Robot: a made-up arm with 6 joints.
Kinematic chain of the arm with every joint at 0, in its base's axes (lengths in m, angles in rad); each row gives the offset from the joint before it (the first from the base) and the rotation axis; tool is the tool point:
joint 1: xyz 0 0 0.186 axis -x
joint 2: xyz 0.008 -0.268 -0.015 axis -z
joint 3: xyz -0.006 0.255 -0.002 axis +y
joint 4: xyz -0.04 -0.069 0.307 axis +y
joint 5: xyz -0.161 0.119 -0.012 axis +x
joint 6: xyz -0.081 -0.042 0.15 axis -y
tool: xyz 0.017 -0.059 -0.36
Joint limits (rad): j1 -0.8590..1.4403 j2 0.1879..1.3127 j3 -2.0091..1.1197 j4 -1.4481..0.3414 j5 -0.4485..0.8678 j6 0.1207..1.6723
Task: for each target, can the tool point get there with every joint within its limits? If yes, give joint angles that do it. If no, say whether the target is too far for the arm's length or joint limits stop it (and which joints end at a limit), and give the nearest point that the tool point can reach.
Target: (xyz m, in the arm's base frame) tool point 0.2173 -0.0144 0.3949
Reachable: yes | joints 0.9076 1.0598 0.6503 -0.1496 0.1538 0.5215
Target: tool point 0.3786 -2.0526 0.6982
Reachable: no: too far | nearest point 0.3664 -0.6838 0.3566 | short by 1.411 m
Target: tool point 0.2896 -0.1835 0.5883
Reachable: yes | joints 0.6634 1.1382 0.6643 -0.3027 0.1231 1.1246
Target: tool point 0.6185 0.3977 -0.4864
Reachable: no: joint limits stop it (at a limit: joint 1, joint 2, joint 3, joint 4, joint 5, joint 6) | nearest point 0.3839 0.1688 -0.1434 | short by 0.474 m
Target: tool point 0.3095 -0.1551 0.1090
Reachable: yes | joints -0.4740 1.1415 0.7342 -0.7641 0.5173 0.2464
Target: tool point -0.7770 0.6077 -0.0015
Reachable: no: joint limits stop it (at a limit: joint 1, joint 2, joint 3, joint 5, joint 6) | nearest point -0.3973 0.3171 0.0665 | short by 0.483 m
